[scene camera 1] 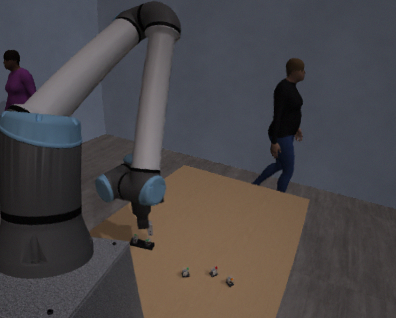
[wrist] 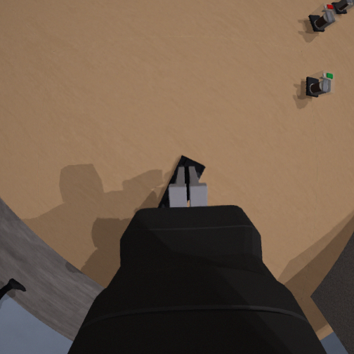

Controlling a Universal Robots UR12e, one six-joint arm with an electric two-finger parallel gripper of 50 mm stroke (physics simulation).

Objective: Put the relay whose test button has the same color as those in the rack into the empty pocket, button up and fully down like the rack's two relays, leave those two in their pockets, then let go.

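Where they show: gripper, fingertip midpoint: [scene camera 1: 150,234]; arm's base, link origin: [scene camera 1: 45,253].
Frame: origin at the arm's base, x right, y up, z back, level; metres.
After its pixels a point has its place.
The black rack [scene camera 1: 152,246] @(x -0.093, y -0.432, z -0.481 m) [wrist: 186,160] lies at the mat's left edge in the scene view. Two relays with green buttons, one [scene camera 1: 135,239] @(x -0.169, y -0.411, z -0.463 m) at the left and one [scene camera 1: 147,243] @(x -0.111, y -0.415, z -0.472 m) at the right, stand in it with a dark gap between them. In the wrist view the fingers and gripper body hide them. A loose relay with a green button [scene camera 1: 185,273] @(x 0.107, y -0.420, z -0.403 m) [wrist: 320,87] stands on the mat, button up. Relays with a red button [scene camera 1: 214,272] @(x 0.207, y -0.418, z -0.453 m) [wrist: 324,21] and an orange button [scene camera 1: 229,282] @(x 0.275, y -0.420, z -0.433 m) stand farther right. My gripper [scene camera 1: 150,233] @(x -0.106, y -0.377, z -0.494 m) [wrist: 186,176] is shut and empty, above the rack.
The tan mat [scene camera 1: 240,225] @(x 0.211, y -0.450, z -0.813 m) [wrist: 100,75] lies under the rack and loose relays. The grey robot pedestal [scene camera 1: 107,280] @(x 0.139, y -0.014, z -0.025 m) [wrist: 340,285] stands beside it. A person in black [scene camera 1: 287,110] is beyond the mat's far edge. A person in purple [scene camera 1: 20,87] is at the far left.
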